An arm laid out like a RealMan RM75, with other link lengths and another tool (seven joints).
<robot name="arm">
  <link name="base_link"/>
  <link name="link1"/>
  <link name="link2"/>
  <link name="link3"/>
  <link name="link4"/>
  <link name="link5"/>
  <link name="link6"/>
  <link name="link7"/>
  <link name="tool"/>
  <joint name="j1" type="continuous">
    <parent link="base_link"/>
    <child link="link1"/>
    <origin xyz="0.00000 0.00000 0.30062" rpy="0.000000 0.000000 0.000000"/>
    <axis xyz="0 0 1"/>
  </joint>
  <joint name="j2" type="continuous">
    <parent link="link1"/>
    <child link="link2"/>
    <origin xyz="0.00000 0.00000 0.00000" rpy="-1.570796 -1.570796 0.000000"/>
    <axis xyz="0 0 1"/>
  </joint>
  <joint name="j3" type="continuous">
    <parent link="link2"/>
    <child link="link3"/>
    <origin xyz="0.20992 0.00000 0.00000" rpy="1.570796 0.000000 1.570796"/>
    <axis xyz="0 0 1"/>
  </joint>
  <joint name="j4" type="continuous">
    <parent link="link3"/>
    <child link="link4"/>
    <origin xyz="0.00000 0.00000 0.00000" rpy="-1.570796 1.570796 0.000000"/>
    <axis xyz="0 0 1"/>
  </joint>
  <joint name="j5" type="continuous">
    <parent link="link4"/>
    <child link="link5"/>
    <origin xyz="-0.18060 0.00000 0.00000" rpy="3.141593 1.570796 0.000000"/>
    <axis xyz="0 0 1"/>
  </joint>
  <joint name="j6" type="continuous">
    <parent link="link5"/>
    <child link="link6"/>
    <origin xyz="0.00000 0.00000 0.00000" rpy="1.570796 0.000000 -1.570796"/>
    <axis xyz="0 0 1"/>
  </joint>
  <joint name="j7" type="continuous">
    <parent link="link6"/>
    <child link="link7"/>
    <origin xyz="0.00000 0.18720 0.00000" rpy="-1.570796 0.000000 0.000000"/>
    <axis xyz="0 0 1"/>
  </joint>
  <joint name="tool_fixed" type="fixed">
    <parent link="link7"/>
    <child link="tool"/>
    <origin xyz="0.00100 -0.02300 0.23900" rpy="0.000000 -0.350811 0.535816"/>
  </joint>
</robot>
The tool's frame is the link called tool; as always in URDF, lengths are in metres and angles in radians. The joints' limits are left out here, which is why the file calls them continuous.
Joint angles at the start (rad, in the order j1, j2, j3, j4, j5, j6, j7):
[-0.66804, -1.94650, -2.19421, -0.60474, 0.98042, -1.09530, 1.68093]
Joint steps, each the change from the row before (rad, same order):
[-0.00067, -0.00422, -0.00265, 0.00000, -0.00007, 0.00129, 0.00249]
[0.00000, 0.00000, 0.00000, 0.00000, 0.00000, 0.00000, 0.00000]
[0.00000, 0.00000, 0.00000, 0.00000, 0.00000, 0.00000, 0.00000]
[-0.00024, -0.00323, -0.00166, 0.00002, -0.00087, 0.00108, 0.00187]
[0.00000, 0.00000, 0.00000, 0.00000, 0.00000, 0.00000, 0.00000]
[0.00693, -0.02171, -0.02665, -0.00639, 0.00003, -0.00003, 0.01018]
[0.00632, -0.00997, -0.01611, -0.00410, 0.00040, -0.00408, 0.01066]
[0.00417, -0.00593, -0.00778, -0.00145, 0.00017, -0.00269, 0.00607]
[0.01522, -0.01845, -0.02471, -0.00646, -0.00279, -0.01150, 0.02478]
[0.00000, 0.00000, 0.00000, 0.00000, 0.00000, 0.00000, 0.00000]
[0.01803, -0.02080, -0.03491, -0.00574, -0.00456, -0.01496, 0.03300]
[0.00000, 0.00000, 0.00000, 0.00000, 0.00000, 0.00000, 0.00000]
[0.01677, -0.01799, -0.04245, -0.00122, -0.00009, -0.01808, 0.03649]
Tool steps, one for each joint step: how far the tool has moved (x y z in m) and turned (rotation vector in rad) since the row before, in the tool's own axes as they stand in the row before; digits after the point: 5 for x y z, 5 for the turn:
[0.00016, -0.00009, 0.00037, -0.00274, -0.00146, -0.00086]
[0.00000, 0.00000, 0.00000, 0.00000, 0.00000, 0.00000]
[0.00000, 0.00000, 0.00000, 0.00000, 0.00000, 0.00000]
[0.00007, 0.00007, 0.00023, -0.00260, -0.00128, -0.00096]
[0.00000, 0.00000, 0.00000, 0.00000, 0.00000, 0.00000]
[-0.00284, 0.00611, -0.00107, -0.02626, -0.01317, -0.00137]
[-0.00242, 0.00412, -0.00150, -0.01217, -0.00812, 0.00597]
[-0.00070, 0.00178, -0.00128, -0.00640, -0.00332, 0.00231]
[-0.00398, 0.00634, -0.00423, -0.01950, -0.01402, 0.01325]
[0.00000, 0.00000, 0.00000, 0.00000, 0.00000, 0.00000]
[-0.00573, 0.01091, -0.00562, -0.02832, -0.01780, 0.02124]
[0.00000, 0.00000, 0.00000, 0.00000, 0.00000, 0.00000]
[-0.00543, 0.01344, -0.00673, -0.02976, -0.01549, 0.02804]

